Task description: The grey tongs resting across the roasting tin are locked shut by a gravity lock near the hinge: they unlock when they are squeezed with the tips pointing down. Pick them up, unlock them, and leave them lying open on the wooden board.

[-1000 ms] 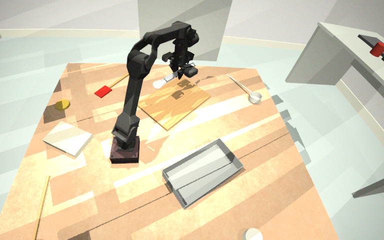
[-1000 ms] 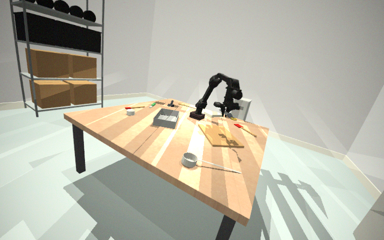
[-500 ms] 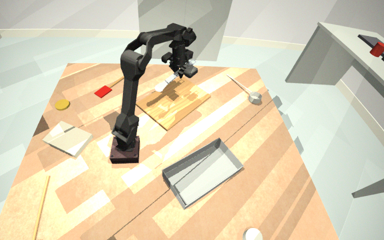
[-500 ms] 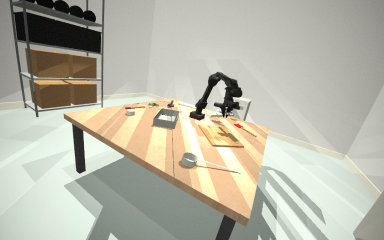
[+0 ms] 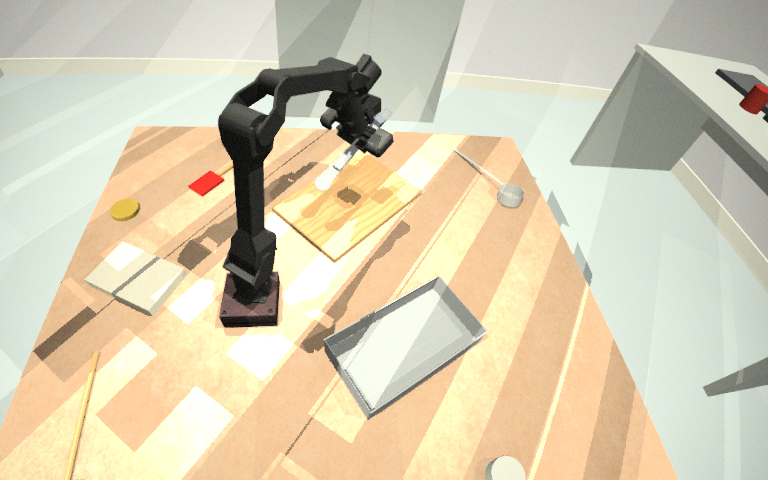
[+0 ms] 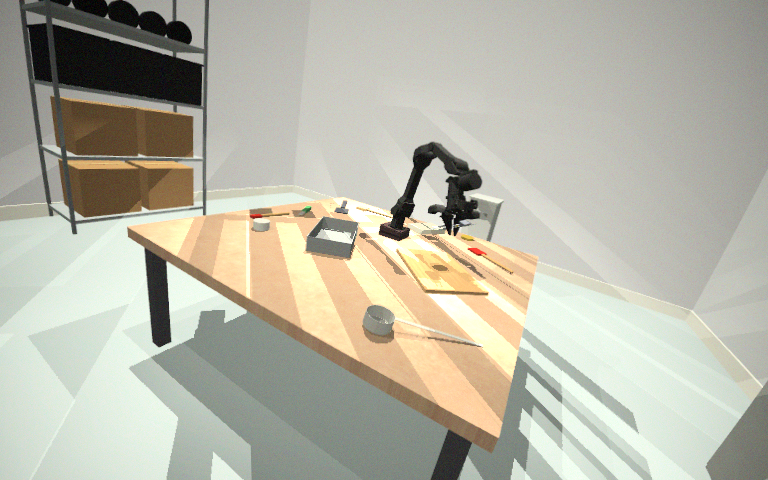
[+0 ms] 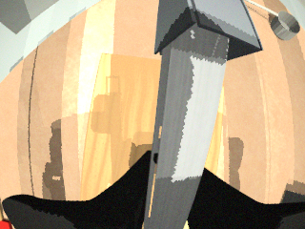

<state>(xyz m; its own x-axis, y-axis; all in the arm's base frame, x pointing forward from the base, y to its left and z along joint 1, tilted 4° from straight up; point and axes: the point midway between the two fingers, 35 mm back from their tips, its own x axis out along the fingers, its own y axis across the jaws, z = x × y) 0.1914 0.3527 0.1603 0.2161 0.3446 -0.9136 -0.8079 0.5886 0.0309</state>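
My gripper tip is now 2 cm past the wooden board, 3 cm to the left of it and 15 cm above it. Also, from my gripper tip: red spatula (39 cm behind, 3 cm to the left, 15 cm below); roasting tin (14 cm ahead, 45 cm to the right, 13 cm below); white block (48 cm behind, 36 cm to the right, 15 cm below).
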